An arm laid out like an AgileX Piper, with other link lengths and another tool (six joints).
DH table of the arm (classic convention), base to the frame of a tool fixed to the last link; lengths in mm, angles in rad. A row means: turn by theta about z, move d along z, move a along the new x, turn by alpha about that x. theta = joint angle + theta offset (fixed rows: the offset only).
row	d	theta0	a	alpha
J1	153.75	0	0	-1.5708
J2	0	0.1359	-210.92	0
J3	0	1.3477	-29.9	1.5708
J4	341.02	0	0	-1.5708
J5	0	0	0	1.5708
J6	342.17	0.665	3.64	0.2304
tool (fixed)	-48.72	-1.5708	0	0
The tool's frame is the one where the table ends.
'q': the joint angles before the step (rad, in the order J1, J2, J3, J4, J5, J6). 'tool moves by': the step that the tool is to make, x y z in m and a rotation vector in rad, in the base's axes. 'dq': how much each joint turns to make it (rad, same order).
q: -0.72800 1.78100 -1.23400 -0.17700 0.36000 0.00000
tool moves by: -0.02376 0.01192 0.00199 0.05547 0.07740 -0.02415
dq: 0.00001 -0.05201 -0.00001 0.00098 0.14901 0.00002
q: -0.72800 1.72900 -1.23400 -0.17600 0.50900 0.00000
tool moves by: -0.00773 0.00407 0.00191 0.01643 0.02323 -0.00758
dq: 0.00000 -0.01800 0.00001 0.00001 0.04699 -0.00001
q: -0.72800 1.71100 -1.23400 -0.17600 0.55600 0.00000
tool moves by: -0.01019 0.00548 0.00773 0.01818 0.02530 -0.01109
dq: 0.00000 -0.03402 0.00002 0.00101 0.06599 -0.00001
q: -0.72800 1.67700 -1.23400 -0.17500 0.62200 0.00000
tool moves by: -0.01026 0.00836 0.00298 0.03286 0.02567 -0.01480
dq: 0.00001 -0.02502 -0.00098 0.01199 0.06800 0.00001
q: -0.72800 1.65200 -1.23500 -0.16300 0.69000 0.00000
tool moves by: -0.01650 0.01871 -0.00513 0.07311 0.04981 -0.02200
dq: 0.00201 -0.02000 -0.00099 0.02799 0.10800 0.00001
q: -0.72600 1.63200 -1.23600 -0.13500 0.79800 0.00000
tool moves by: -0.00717 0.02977 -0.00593 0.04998 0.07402 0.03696
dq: 0.04299 -0.01303 0.00002 -0.00299 0.10201 -0.00701
